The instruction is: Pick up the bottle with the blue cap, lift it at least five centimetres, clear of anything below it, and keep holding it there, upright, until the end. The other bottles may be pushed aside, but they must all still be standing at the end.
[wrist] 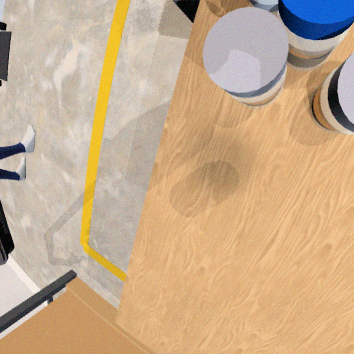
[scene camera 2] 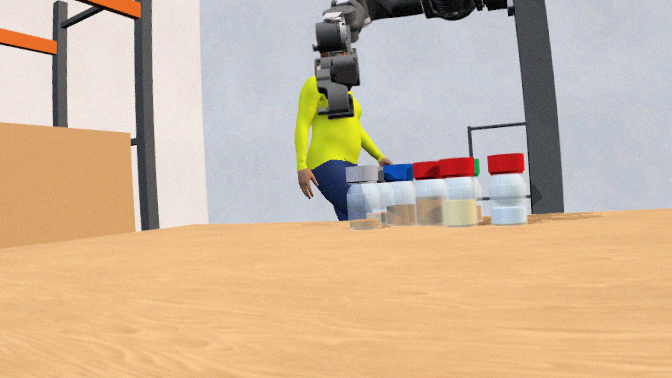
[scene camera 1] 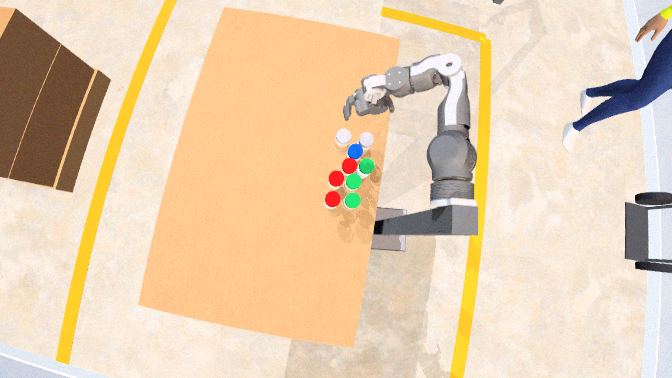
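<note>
The blue-capped bottle [scene camera 1: 355, 151] [scene camera 2: 399, 173] [wrist: 316, 15] stands upright on the table [scene camera 1: 240, 175] [scene camera 2: 250, 300] [wrist: 260, 260], in the group near the robot's side. Two white-capped bottles stand beside it: one [scene camera 1: 343, 136] [scene camera 2: 363, 174] [wrist: 350, 95] and another [scene camera 1: 366, 140] [wrist: 246, 50] nearer the table edge. A red-capped bottle [scene camera 1: 349, 165] stands close on its other side. My gripper [scene camera 1: 369, 111] is open and empty, above the table, beyond the white caps and higher than all the caps. In the wrist view the fingers do not show.
More red-capped bottles [scene camera 1: 336, 178] [scene camera 1: 332, 199] and green-capped bottles [scene camera 1: 366, 166] [scene camera 1: 353, 181] [scene camera 1: 352, 200] stand upright in the same group. The robot's mount [scene camera 1: 462, 218] is beside the table edge. A large brown box [scene camera 1: 40, 100] is off to the left. A person [scene camera 2: 332, 135] stands behind the table.
</note>
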